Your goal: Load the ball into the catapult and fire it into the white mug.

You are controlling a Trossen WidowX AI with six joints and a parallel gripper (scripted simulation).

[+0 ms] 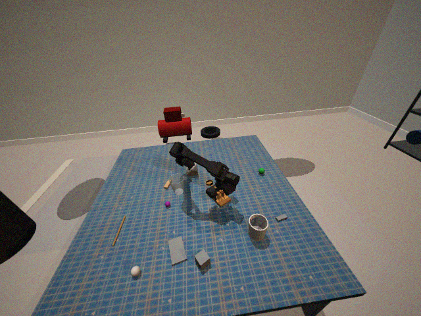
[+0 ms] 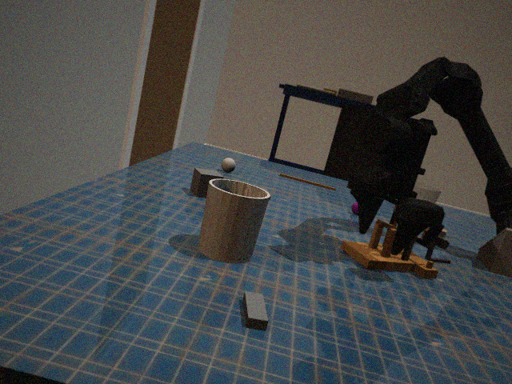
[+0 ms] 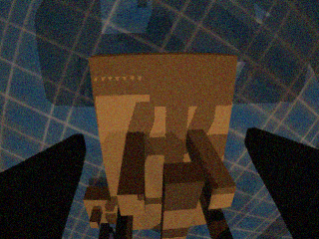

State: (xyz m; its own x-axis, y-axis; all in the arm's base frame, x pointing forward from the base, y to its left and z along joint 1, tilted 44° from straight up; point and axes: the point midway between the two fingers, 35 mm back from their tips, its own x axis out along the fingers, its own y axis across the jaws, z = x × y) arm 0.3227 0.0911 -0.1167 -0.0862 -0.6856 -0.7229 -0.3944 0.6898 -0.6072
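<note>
My gripper tip is 4 cm past the purple ball, 33 cm to the left of it and 2 cm above it. Round my gripper tip: clear glass (14 cm behind, 26 cm to the right); then white mug (25 cm ahead, 12 cm to the left); then wooden catapult (7 cm behind, 2 cm to the right, 2 cm above).
</note>
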